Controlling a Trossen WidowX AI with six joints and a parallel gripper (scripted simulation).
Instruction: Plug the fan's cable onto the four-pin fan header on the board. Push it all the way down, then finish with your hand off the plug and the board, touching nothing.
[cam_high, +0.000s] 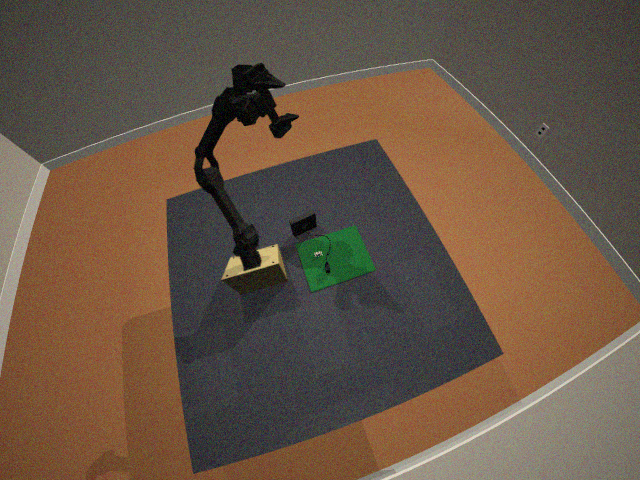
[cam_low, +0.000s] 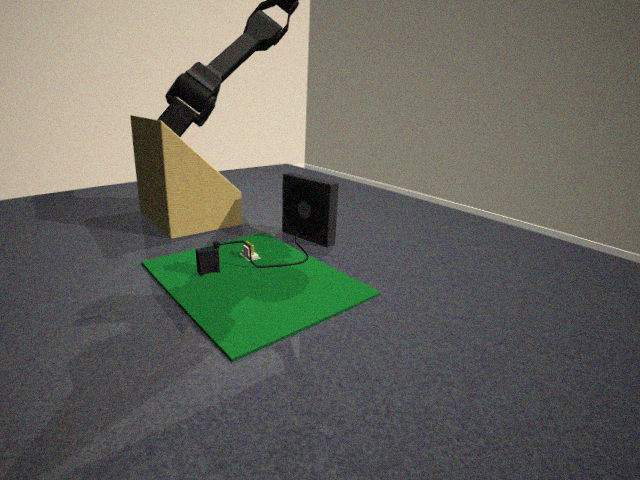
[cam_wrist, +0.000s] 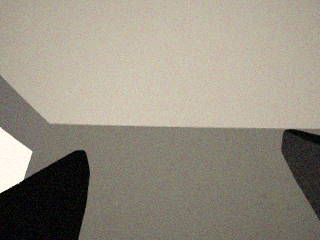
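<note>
The dark fan plug is 67 cm below my gripper tip, 20 cm to the right of it and 2 cm ahead of it. Also, from my gripper tip: white four-pin fan header 69 cm below, 11 cm to the right; then green board 70 cm below, 15 cm to the right, 7 cm ahead; then black fan 63 cm below, 2 cm to the left, 2 cm behind.
</note>
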